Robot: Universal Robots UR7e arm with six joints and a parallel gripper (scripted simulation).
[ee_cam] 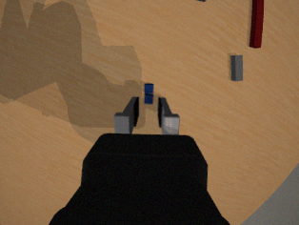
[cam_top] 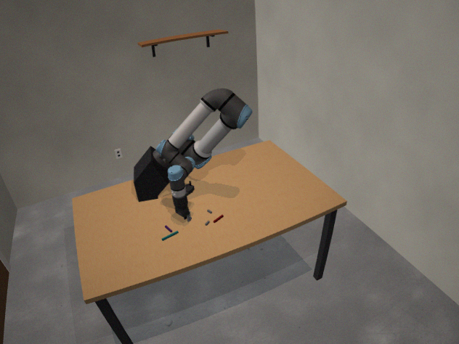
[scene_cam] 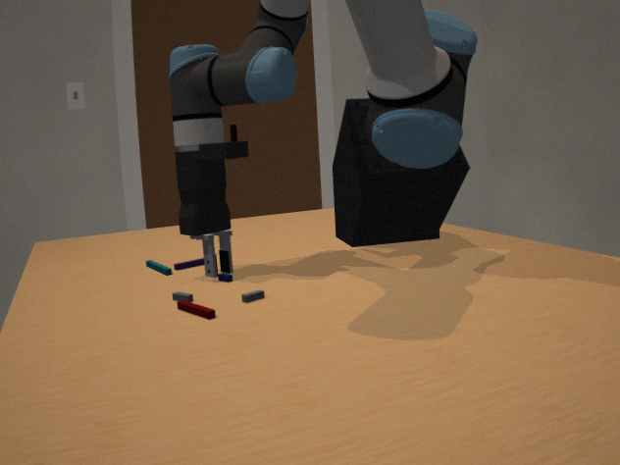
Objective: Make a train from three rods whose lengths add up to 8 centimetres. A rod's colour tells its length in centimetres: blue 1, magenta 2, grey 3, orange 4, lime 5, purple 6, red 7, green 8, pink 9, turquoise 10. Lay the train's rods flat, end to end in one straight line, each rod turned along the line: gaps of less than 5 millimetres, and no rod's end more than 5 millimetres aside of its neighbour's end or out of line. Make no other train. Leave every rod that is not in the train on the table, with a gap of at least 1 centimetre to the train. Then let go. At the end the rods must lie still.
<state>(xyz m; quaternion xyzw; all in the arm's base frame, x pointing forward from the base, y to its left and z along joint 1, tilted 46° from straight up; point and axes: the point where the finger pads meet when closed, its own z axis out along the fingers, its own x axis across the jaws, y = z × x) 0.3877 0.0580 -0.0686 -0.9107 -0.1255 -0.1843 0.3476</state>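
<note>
Now: the purple rod 12 cm to the right of my hand, 2 cm below it and 2 cm ahead of it. From my hand the other things lie so: red rod (15 cm to the left, 8 cm ahead, 2 cm below); turquoise rod (13 cm to the right, 7 cm ahead, 2 cm below).
</note>
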